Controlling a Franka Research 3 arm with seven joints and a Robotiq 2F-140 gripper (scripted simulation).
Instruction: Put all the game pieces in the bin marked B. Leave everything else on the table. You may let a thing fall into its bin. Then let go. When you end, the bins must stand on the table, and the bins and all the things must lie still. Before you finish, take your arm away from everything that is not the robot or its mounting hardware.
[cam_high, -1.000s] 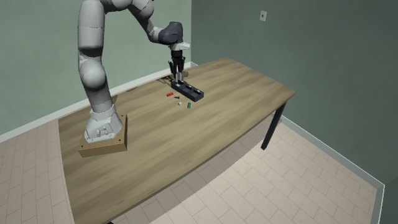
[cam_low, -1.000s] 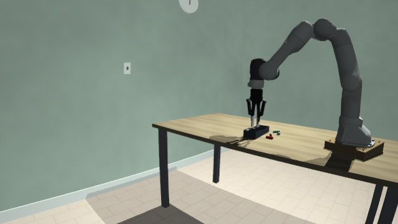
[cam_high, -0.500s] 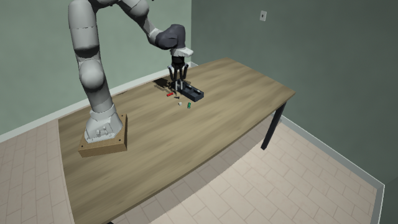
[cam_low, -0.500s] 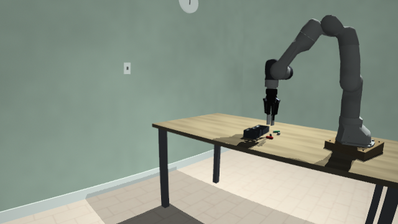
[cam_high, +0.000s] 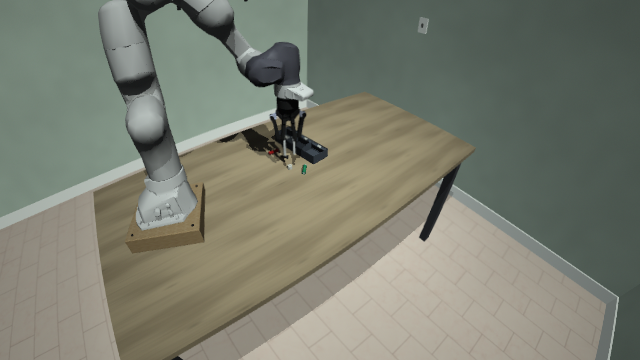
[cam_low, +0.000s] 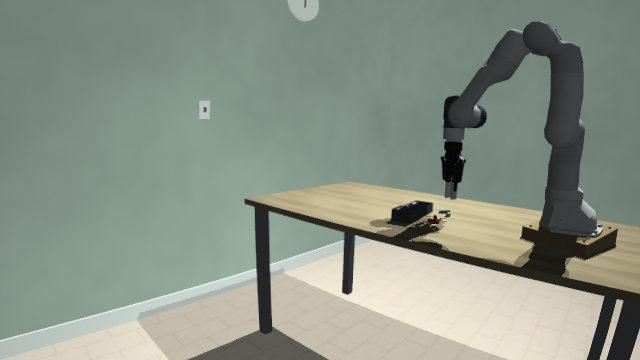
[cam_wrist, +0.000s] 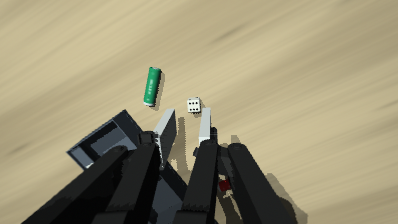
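Now: the white die 10 cm below my hand. From my hand the other things lie so: red cylinder (14 cm to the left, 10 cm below, 1 cm behind); then black bolt (10 cm below, 8 cm to the left, 2 cm ahead); then green cylinder (10 cm below, 5 cm ahead, 4 cm to the right).
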